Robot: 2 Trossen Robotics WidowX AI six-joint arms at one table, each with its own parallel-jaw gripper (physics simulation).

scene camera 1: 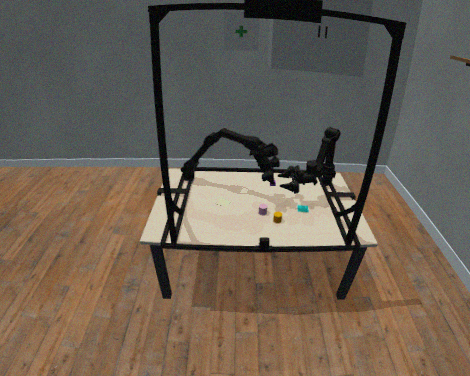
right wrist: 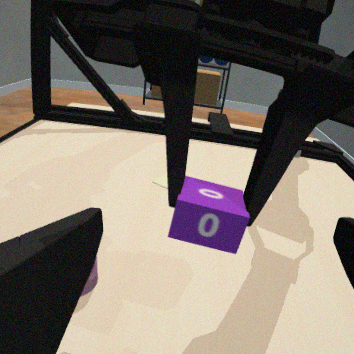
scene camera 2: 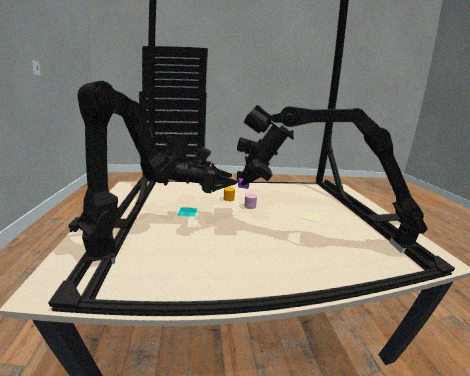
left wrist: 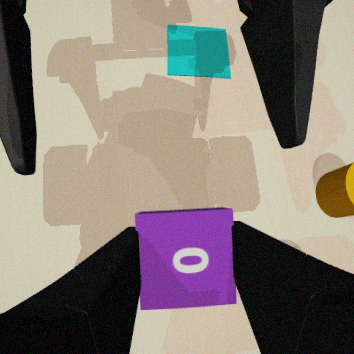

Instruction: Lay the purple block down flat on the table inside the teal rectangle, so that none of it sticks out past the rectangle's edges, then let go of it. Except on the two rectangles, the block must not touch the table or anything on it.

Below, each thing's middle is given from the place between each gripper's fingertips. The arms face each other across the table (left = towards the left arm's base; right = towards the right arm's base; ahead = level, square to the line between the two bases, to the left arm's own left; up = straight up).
Right now my right hand is 3 cm to the right of the purple block [right wrist: 206, 213] and 2 cm above it. Round my right hand: teal rectangle [left wrist: 191, 50]: 15 cm to the right, 15 cm below, 6 cm behind.
My left gripper is now 10 mm to the right of the purple block. Round my left hand: teal rectangle 180 mm to the right, 130 mm below, 50 mm behind.
